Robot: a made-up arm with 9 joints. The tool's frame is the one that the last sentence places.
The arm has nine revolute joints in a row. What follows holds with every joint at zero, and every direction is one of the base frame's. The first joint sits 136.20 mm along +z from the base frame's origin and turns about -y. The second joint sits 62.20 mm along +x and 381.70 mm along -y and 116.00 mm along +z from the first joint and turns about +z. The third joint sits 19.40 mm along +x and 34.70 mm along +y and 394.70 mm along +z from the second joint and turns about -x. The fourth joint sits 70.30 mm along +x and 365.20 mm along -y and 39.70 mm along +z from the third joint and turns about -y. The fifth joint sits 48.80 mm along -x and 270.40 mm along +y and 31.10 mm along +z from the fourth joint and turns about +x. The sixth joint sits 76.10 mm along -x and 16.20 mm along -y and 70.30 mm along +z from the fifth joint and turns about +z. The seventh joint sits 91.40 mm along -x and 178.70 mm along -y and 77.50 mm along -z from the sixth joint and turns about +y. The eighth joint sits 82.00 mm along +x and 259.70 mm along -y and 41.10 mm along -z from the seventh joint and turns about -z. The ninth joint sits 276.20 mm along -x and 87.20 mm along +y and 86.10 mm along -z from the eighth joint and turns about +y. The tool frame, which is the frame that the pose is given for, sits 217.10 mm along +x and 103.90 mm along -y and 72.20 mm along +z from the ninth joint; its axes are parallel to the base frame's.
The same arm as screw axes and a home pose.
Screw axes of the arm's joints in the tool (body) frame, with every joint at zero. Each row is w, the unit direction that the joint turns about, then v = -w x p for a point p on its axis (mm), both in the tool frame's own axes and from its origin. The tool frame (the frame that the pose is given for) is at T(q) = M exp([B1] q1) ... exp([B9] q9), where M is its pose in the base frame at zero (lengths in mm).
B1 = (0, -1, 0, -519.3, 0, -41.5)
B2 = (0, 0, 1, 531.4, -103.7, 0)
B3 = (-1, 0, 0, 0, 8.6, 566.1)
B4 = (0, -1, 0, 31.1, 0, -193.4)
B5 = (1, 0, 0, 0, 62.2, -471.3)
B6 = (0, 0, 1, 455.1, -68.5, 0)
B7 = (0, 1, 0, -55, 0, -22.9)
B8 = (0, 0, -1, -16.7, 59.1, 0)
B9 = (0, 1, 0, 72.2, 0, -217.1)
M: xyz -41.5 -913.1 655.5 (mm) quaternion w x y z 1 0 0 0

